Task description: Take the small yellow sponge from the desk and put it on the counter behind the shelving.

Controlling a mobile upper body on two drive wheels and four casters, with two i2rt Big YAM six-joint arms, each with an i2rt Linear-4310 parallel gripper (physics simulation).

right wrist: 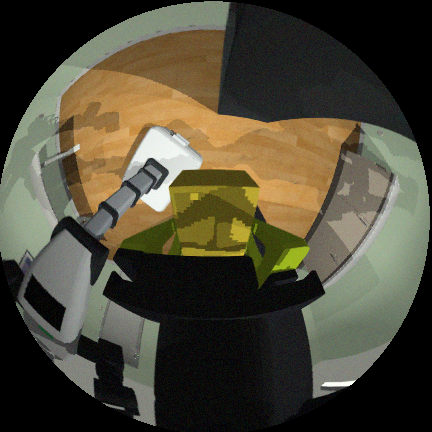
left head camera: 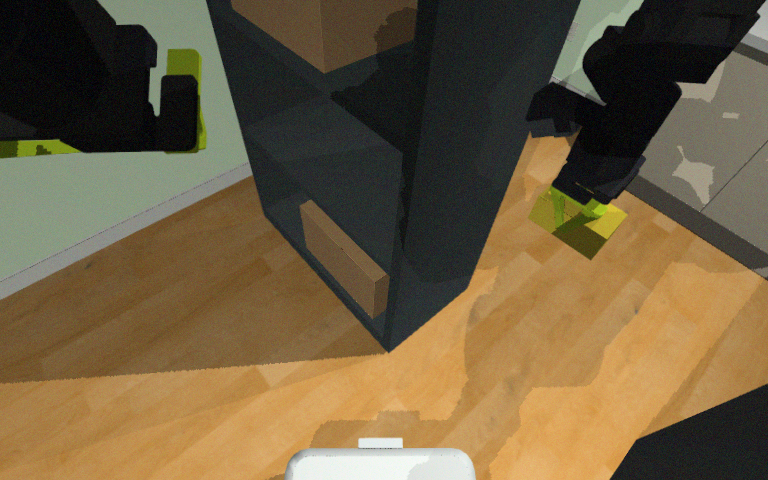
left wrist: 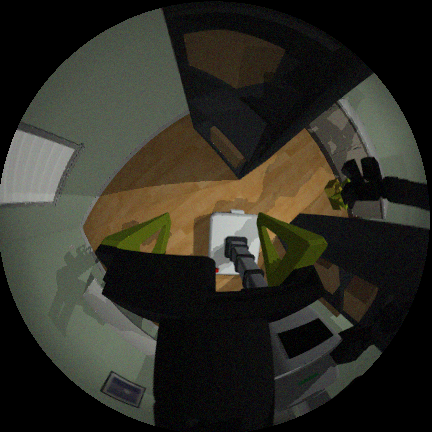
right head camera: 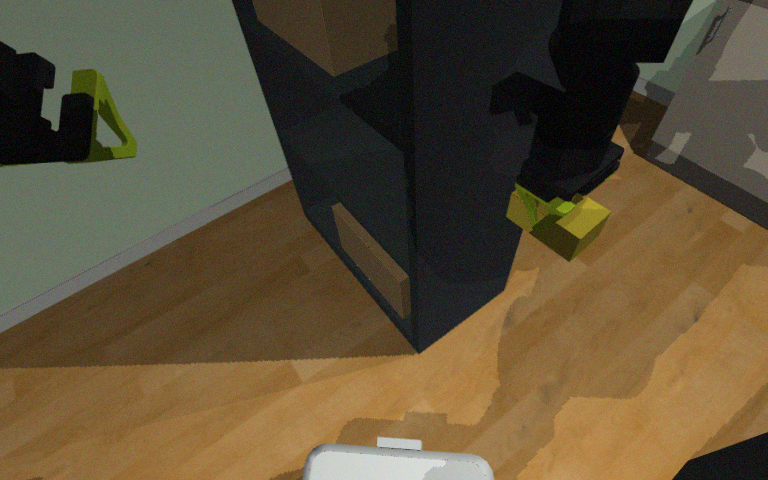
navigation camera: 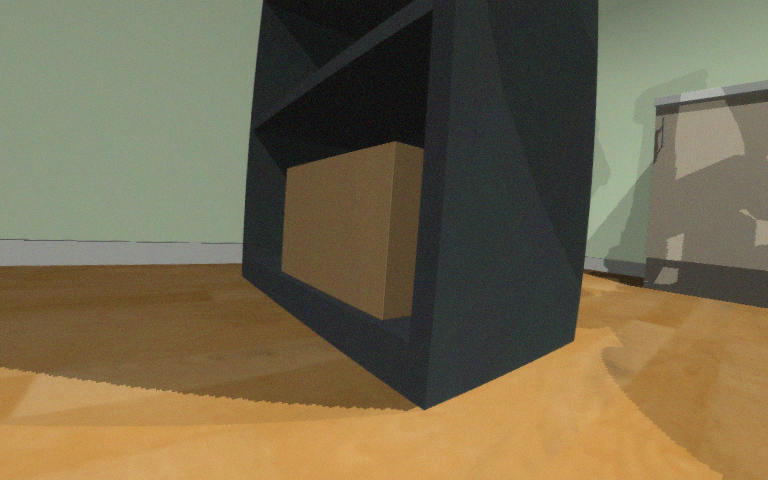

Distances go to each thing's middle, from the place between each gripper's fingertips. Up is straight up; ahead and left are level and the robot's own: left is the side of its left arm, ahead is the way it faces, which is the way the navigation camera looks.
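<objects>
My right hand is 1 cm below the small yellow sponge (right head camera: 571,234), and going by its middle, the sponge is nearer to my right hand than to my left hand.
As for my left hand, I see the sponge 19 cm below it, 10 cm ahead of it and 46 cm to the right of it.
</objects>
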